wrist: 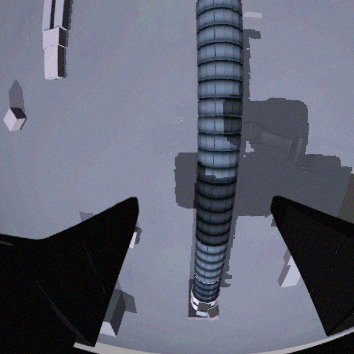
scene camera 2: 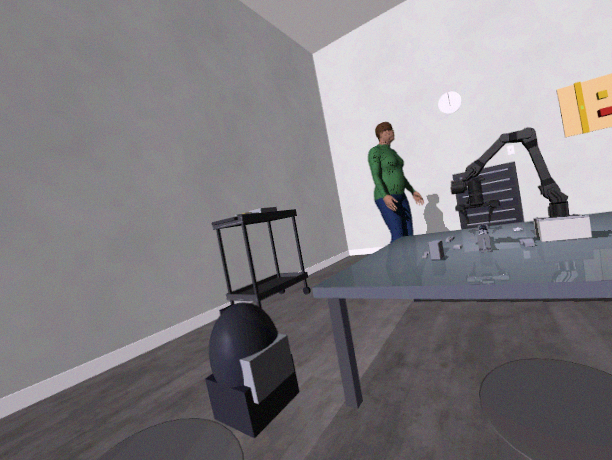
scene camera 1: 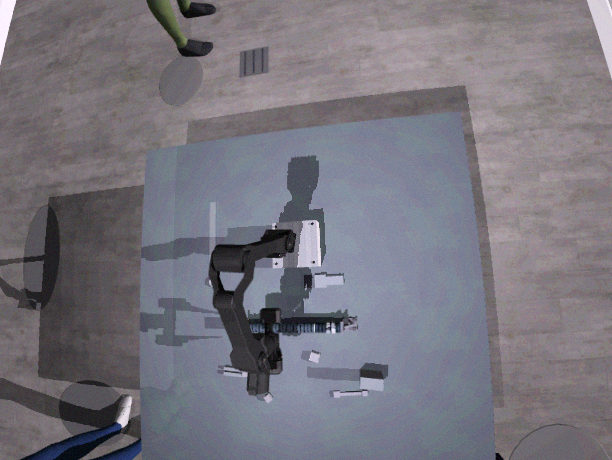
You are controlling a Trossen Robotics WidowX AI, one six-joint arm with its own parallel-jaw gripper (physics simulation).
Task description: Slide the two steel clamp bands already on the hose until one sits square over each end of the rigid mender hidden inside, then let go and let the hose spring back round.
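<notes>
The ribbed blue-grey hose (scene camera 1: 300, 328) (wrist: 220, 90) lies straight, running left to right in scene camera 1 and top to bottom in the wrist view. Pale ring-like parts (wrist: 203, 303) show at its far end in the wrist view; I cannot tell clearly which are the steel bands. The mender inside is hidden. My gripper (scene camera 1: 272, 341) (scene camera 2: 477, 218) (wrist: 206, 203) is open wide and empty. It hangs above the hose, pointing down, its fingers on either side of the hose's line. The arm covers the hose's left end in scene camera 1.
The table (scene camera 1: 425, 250) (scene camera 2: 360, 290) bears the arm's white base (scene camera 1: 305, 250) (scene camera 2: 565, 228), a white block (scene camera 1: 329, 280) behind the hose, and a box (scene camera 1: 372, 383), a slim bar (scene camera 1: 349, 393) and two small cubes (scene camera 1: 314, 356) (scene camera 1: 268, 397) in front. Another slim piece (scene camera 1: 232, 371) (wrist: 55, 55) lies front left.
</notes>
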